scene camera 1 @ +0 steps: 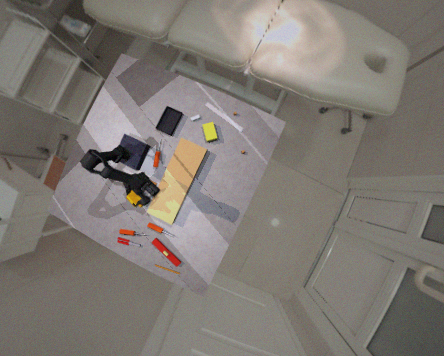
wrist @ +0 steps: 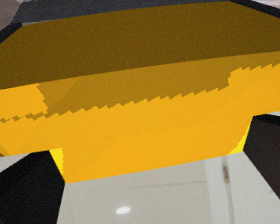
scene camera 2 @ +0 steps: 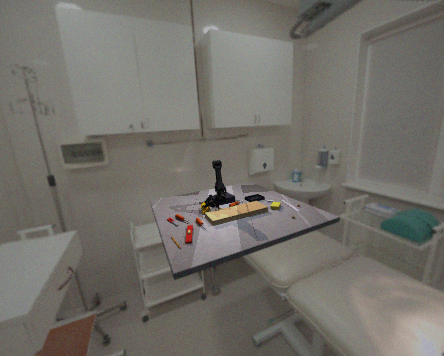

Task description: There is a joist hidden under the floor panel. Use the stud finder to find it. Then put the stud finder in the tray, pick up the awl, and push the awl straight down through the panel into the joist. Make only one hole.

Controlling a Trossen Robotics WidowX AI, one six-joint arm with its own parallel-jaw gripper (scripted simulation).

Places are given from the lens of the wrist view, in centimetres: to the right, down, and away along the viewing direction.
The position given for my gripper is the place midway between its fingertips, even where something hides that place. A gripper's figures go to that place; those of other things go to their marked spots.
my gripper [wrist: 150,132]: 0, 1, 10
yellow stud finder [wrist: 107,94]: -1, 0, 5
